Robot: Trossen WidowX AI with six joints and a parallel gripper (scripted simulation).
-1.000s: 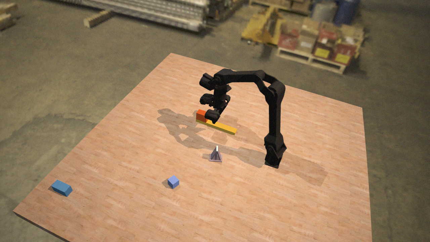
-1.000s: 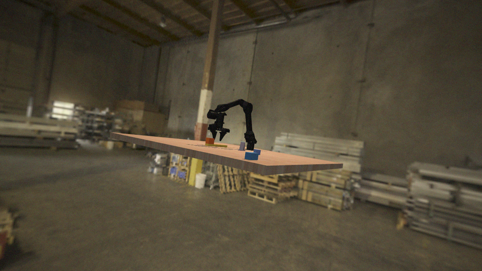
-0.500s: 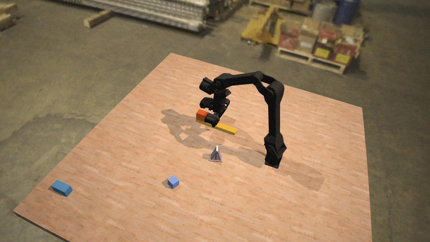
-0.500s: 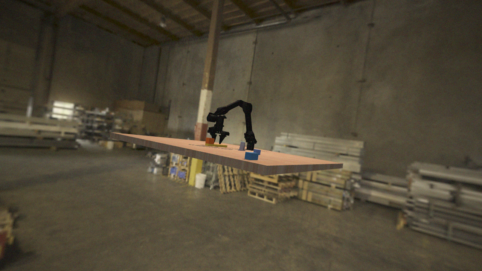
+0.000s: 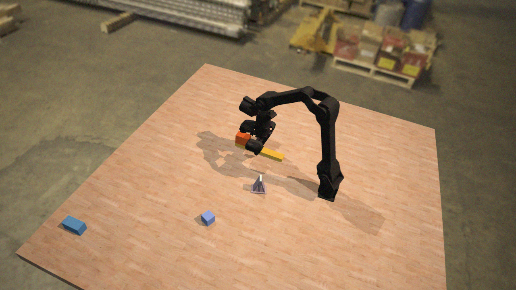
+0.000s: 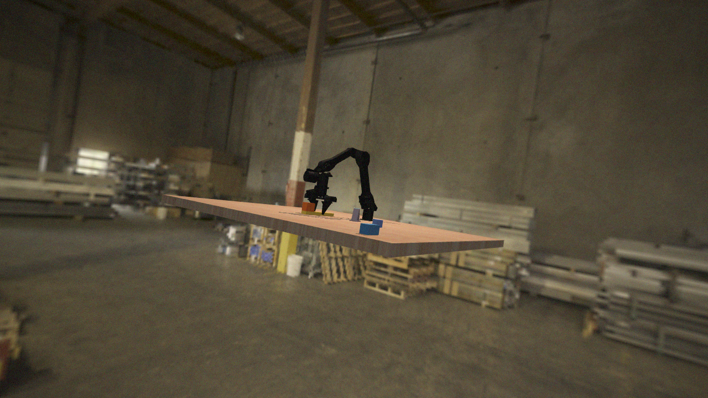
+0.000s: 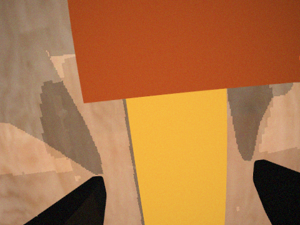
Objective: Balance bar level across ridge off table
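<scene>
The grey ridge lies 19 cm to the left of my gripper tip, 7 cm behind it and 3 cm above it. From my gripper tip the other things lie so: small light-blue cube: 39 cm to the left, 4 cm ahead, 1 cm above.
</scene>
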